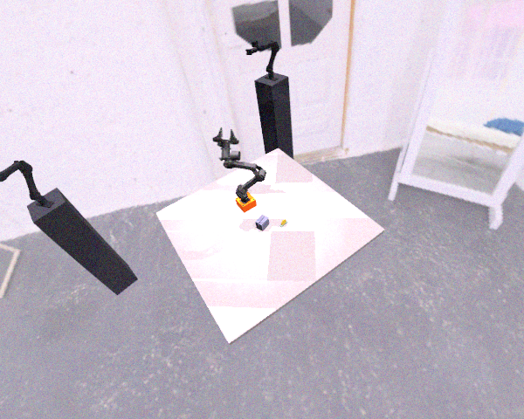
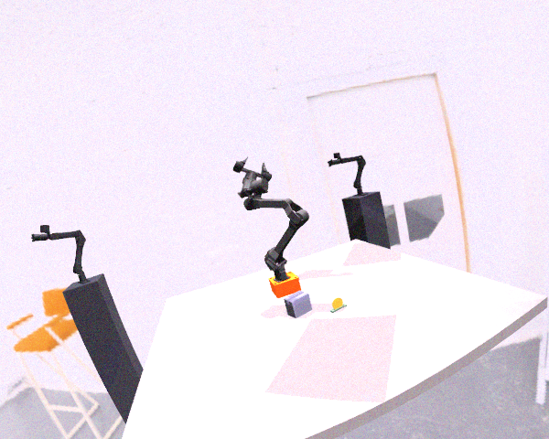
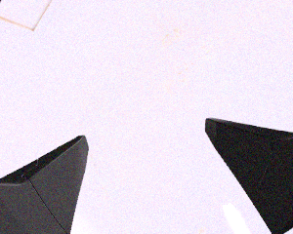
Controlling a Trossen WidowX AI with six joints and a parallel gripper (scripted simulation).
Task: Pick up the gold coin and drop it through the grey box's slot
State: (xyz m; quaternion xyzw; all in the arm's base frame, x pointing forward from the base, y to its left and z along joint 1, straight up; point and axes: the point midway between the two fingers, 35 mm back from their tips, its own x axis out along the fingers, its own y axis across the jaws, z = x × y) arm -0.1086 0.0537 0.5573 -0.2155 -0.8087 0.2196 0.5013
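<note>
Now: the gold coin 630 mm below my gripper tip, 490 mm ahead of it and 10 mm to the right of it.
</note>
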